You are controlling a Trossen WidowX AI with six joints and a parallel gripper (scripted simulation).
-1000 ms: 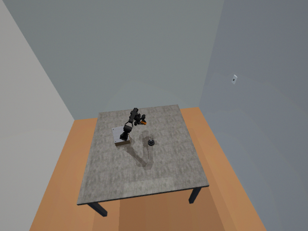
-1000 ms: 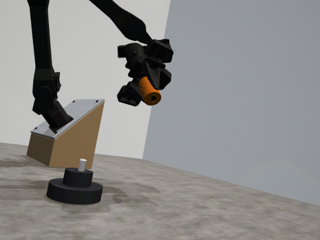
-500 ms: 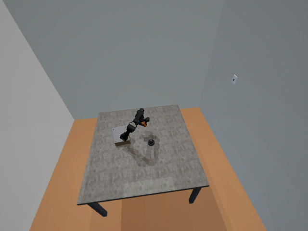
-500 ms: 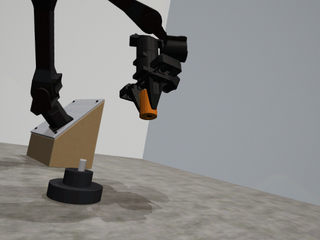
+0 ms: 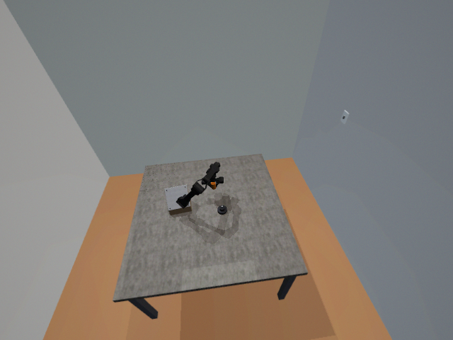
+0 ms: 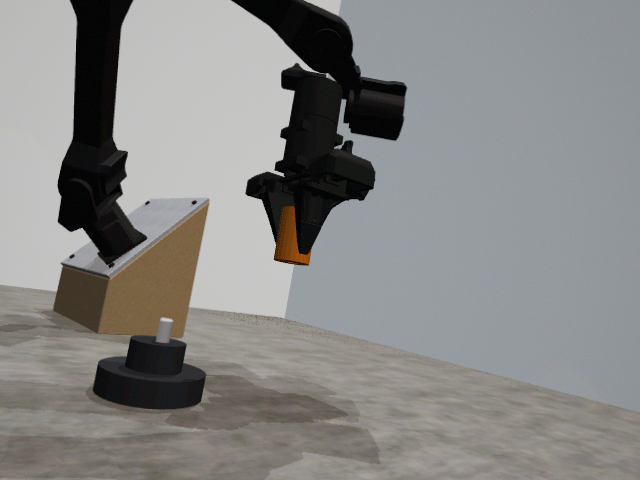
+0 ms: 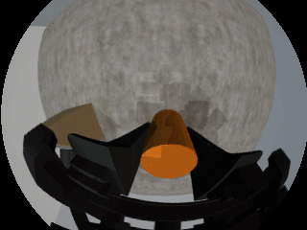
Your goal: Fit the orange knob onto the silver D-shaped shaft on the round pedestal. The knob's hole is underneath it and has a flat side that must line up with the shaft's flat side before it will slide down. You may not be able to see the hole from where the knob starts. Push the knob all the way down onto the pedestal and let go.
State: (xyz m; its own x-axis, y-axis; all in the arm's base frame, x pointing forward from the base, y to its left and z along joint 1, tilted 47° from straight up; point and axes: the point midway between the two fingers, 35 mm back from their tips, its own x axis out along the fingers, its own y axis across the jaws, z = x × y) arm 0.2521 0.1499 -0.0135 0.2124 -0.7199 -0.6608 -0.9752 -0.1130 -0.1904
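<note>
Right now my gripper tip is 150 mm to the left of the round pedestal, 110 mm above it and 60 mm short of it. The rest, counted from my gripper tip: orange knob: 30 mm above.
</note>
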